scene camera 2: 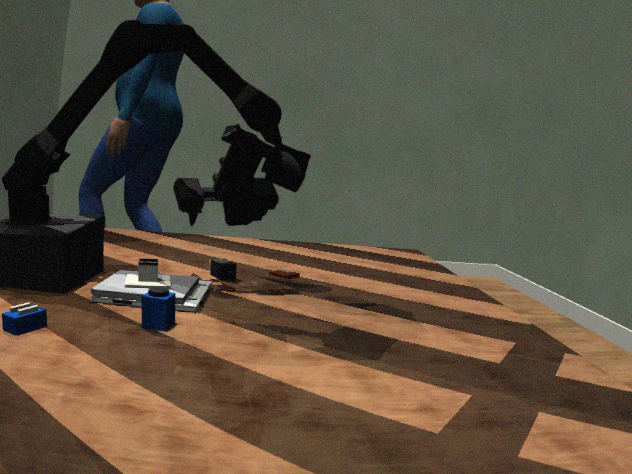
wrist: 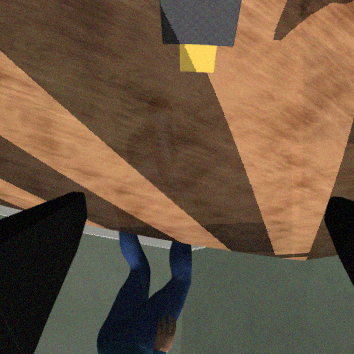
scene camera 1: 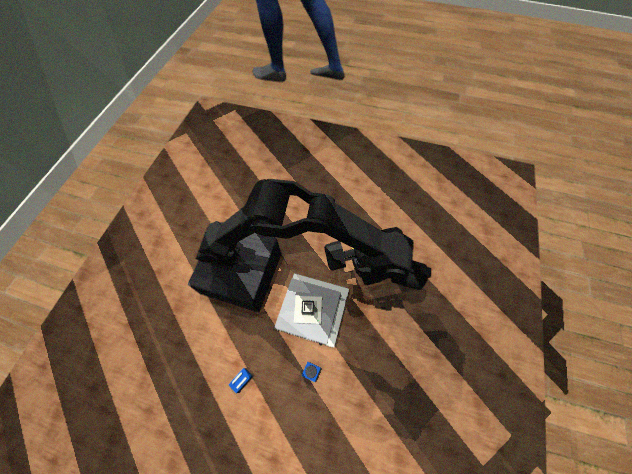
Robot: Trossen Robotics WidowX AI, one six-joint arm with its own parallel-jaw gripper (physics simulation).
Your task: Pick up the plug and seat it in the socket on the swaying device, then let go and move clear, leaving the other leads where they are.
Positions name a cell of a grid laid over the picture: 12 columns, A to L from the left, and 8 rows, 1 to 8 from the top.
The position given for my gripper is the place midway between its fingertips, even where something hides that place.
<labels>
my gripper: scene camera 2 E4; wrist H5; scene camera 1 G5
</labels>
